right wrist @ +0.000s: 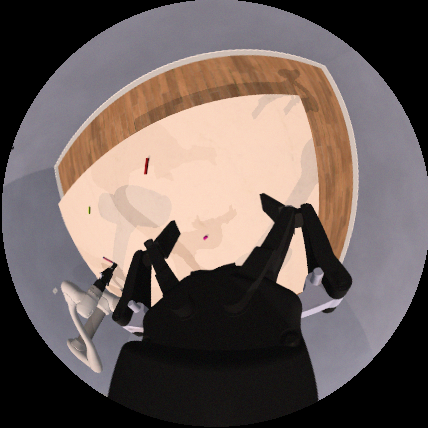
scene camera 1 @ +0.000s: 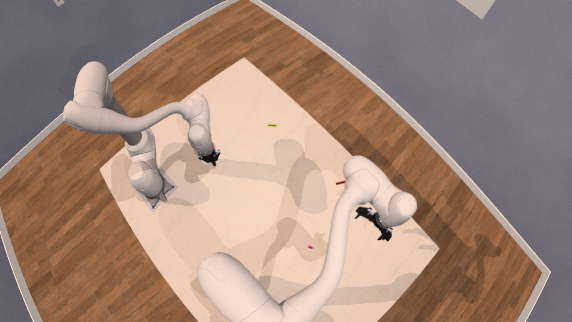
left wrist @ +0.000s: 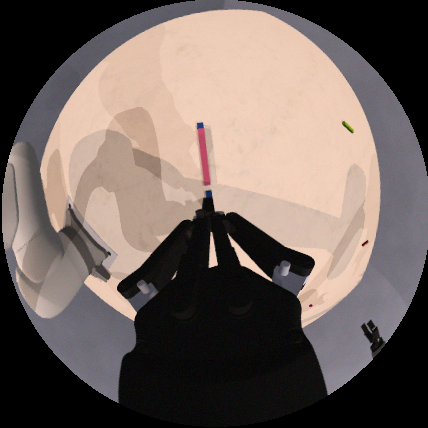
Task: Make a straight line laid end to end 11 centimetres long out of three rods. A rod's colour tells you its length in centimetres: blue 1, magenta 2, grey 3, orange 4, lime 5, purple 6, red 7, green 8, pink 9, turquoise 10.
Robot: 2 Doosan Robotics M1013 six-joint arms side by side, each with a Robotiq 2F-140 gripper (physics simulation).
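Where they show: left gripper, between the fingertips: [right wrist: 115, 263] [scene camera 1: 214, 163] [left wrist: 208, 204]; right gripper, between the fingertips: [right wrist: 217, 214] [scene camera 1: 368, 227]; left arm's base, origin of its link: [scene camera 1: 154, 187] [left wrist: 82, 245].
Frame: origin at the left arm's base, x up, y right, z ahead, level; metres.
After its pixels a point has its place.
A long pink rod [left wrist: 204, 157] {y 0.115, x 0.010, z 0.415 m} [right wrist: 108, 260] {y 0.125, x 0.009, z 0.409 m} lies on the pale table. One blue rod [left wrist: 200, 125] {y 0.073, x 0.010, z 0.445 m} meets its far end in line. Another blue rod [left wrist: 208, 194] {y 0.162, x 0.010, z 0.380 m} lies past its near end, with a small gap, right at the fingertips of my left gripper [left wrist: 208, 204] {y 0.175, x 0.003, z 0.368 m} [scene camera 1: 214, 161] {y 0.175, x 0.003, z 0.368 m} [right wrist: 114, 264] {y 0.175, x 0.003, z 0.368 m}. That gripper is shut with nothing between its fingers, and largely hides these rods in the scene view. My right gripper [scene camera 1: 372, 224] {y 1.026, x 0.311, z 0.581 m} [right wrist: 217, 214] {y 1.026, x 0.311, z 0.581 m} [left wrist: 365, 322] is wide open and empty, above the table at the right of the scene view.
A lime rod [scene camera 1: 272, 125] {y 0.253, x 0.009, z 0.773 m} [left wrist: 348, 127] {y 0.251, x 0.008, z 0.771 m} [right wrist: 89, 210] {y 0.253, x 0.003, z 0.768 m}, a red rod [scene camera 1: 340, 183] {y 0.780, x 0.009, z 0.767 m} [left wrist: 365, 243] {y 0.778, x 0.012, z 0.776 m} [right wrist: 146, 166] {y 0.784, x 0.008, z 0.774 m} and a small magenta rod [scene camera 1: 310, 247] {y 0.892, x 0.010, z 0.385 m} [left wrist: 310, 305] {y 0.885, x 0.008, z 0.386 m} [right wrist: 205, 237] {y 0.893, x 0.010, z 0.385 m} lie apart. The left arm's base plate [scene camera 1: 154, 206] {y 0.093, x 0.006, z -0.078 m} is at the table's left edge.
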